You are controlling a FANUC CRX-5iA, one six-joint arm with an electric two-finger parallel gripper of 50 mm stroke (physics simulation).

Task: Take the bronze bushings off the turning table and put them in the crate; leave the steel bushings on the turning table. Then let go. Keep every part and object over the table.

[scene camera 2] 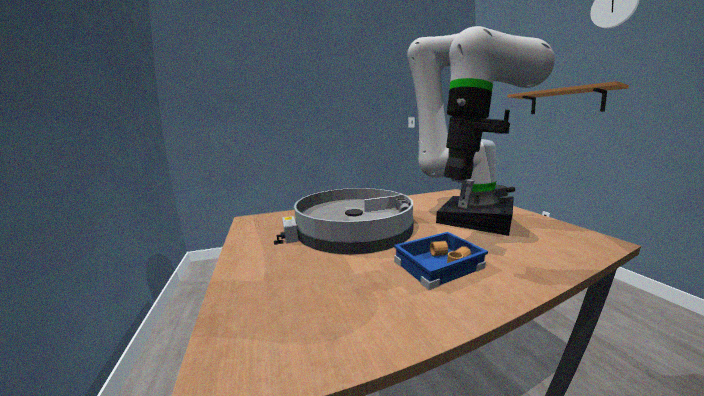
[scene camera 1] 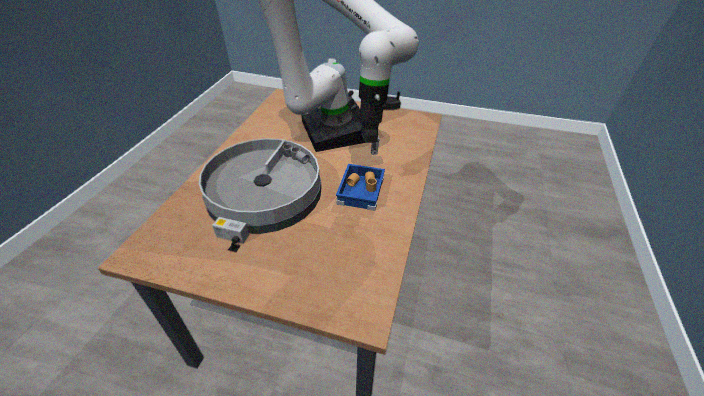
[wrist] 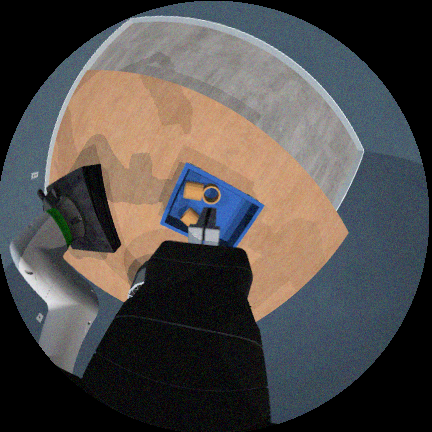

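Seen in the pictures: gripper, between the fingertips: [scene camera 2: 463, 207] [scene camera 1: 374, 153] [wrist: 209, 215]; arm's base, origin of its link: [scene camera 2: 479, 203] [scene camera 1: 336, 118] [wrist: 71, 216].
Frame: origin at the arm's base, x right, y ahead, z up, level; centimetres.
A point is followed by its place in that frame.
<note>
The blue crate [scene camera 1: 356, 201] @[x -30.5, y 41.6, z -3.4 cm] [scene camera 2: 457, 270] @[x -35.2, y 31.9, z -4.0 cm] [wrist: 227, 212] @[x -30.1, y 37.0, z -5.8 cm] holds three bronze bushings. One bushing [scene camera 1: 371, 186] @[x -32.1, y 32.0, z -3.1 cm] [scene camera 2: 454, 257] @[x -29.9, y 29.5, z -3.6 cm] [wrist: 211, 194] stands upright. A second bushing [scene camera 1: 370, 176] @[x -29.8, y 28.0, z -2.0 cm] [scene camera 2: 465, 251] @[x -30.2, y 26.6, z -2.2 cm] [wrist: 193, 191] @[x -29.6, y 27.0, z -2.0 cm] lies against it. The third bushing [scene camera 1: 353, 179] @[x -24.6, y 32.2, z -2.4 cm] [scene camera 2: 439, 248] @[x -25.3, y 31.4, z -3.0 cm] [wrist: 190, 217] @[x -24.5, y 30.2, z -2.2 cm] lies apart, on the side towards the turning table. The grey turning table [scene camera 1: 260, 218] @[x -7.8, y 67.0, z 0.6 cm] [scene camera 2: 355, 234] @[x -16.5, y 52.9, z -0.2 cm] carries several steel bushings [scene camera 1: 302, 157] @[x -3.6, y 34.3, z 2.3 cm] [scene camera 2: 403, 204] @[x -1.5, y 33.0, z 2.7 cm] beside its divider; no bronze one shows there. My gripper [scene camera 1: 374, 149] @[x -31.4, y 29.6, z 10.3 cm] [scene camera 2: 465, 202] @[x -31.4, y 29.6, z 10.3 cm] [wrist: 209, 215] @[x -31.4, y 29.6, z 10.3 cm] is shut and empty, above the table, behind the crate.
The black robot base [scene camera 1: 332, 134] @[x -4.0, y 11.2, z -0.6 cm] [scene camera 2: 475, 217] @[x -9.8, y 8.8, z -1.7 cm] [wrist: 95, 215] @[x -8.5, y 9.6, z -0.2 cm] stands behind the crate and turning table. A grey box [scene camera 1: 230, 229] @[x -1.4, y 74.3, z -0.7 cm] [scene camera 2: 289, 229] @[x -4.6, y 72.4, z -1.6 cm] is at the turning table's side. The wooden table's edge [scene camera 1: 414, 227] @[x -52.9, y 41.3, z -6.4 cm] runs to the right of the crate in scene camera 1.
</note>
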